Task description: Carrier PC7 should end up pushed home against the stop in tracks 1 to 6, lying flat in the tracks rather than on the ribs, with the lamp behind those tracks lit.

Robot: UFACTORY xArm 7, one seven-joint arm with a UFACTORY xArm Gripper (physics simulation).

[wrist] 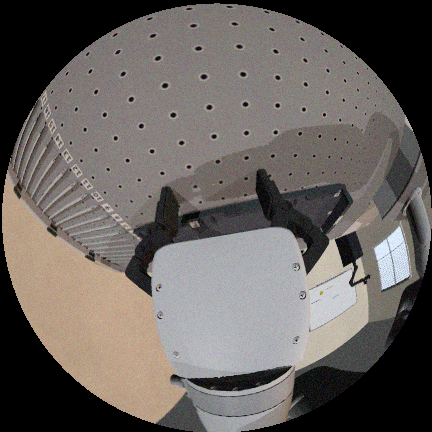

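The carrier, a dark blue-grey plate with small pale tags and a raised right end, lies under and behind my gripper; the palm hides part of it. My gripper is open, its fingers crossing the carrier's long edge in the view, tips over the perforated board; their height above it I cannot tell. The ribbed tracks run along the left edge, with number labels at their inner ends. The carrier's left end is near the closest tracks; whether it touches the ribs is hidden. The PC7 label and a lit lamp do not show.
The grey perforated board spreads ahead, with a broad arm shadow across its right part. Dark clips sit on the tracks' outer edge. A tan surface lies beyond that edge. A window and a whiteboard are at the right.
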